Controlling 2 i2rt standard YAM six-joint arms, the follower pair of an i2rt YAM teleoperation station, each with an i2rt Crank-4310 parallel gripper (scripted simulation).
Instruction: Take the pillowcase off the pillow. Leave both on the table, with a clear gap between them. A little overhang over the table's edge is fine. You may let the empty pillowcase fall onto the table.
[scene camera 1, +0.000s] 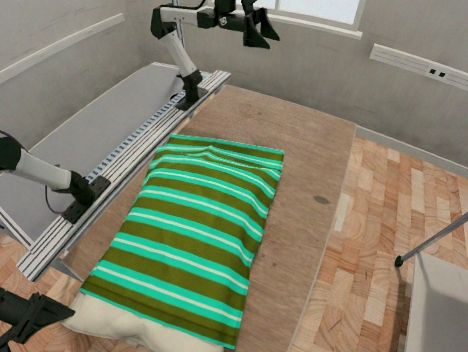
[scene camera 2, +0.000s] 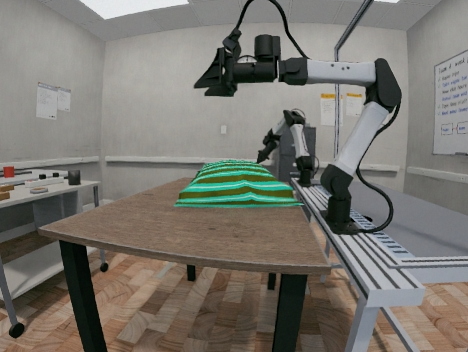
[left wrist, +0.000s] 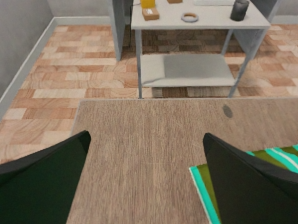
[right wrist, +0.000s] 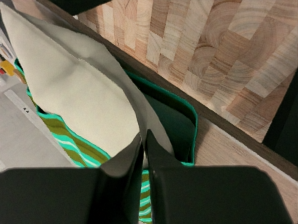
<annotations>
my left gripper: scene camera 1; scene camera 2; left wrist 146, 134; not seen in the right wrist view (out of frame)
same spot on my left gripper: (scene camera 2: 209, 79) = (scene camera 1: 268, 32)
</annotations>
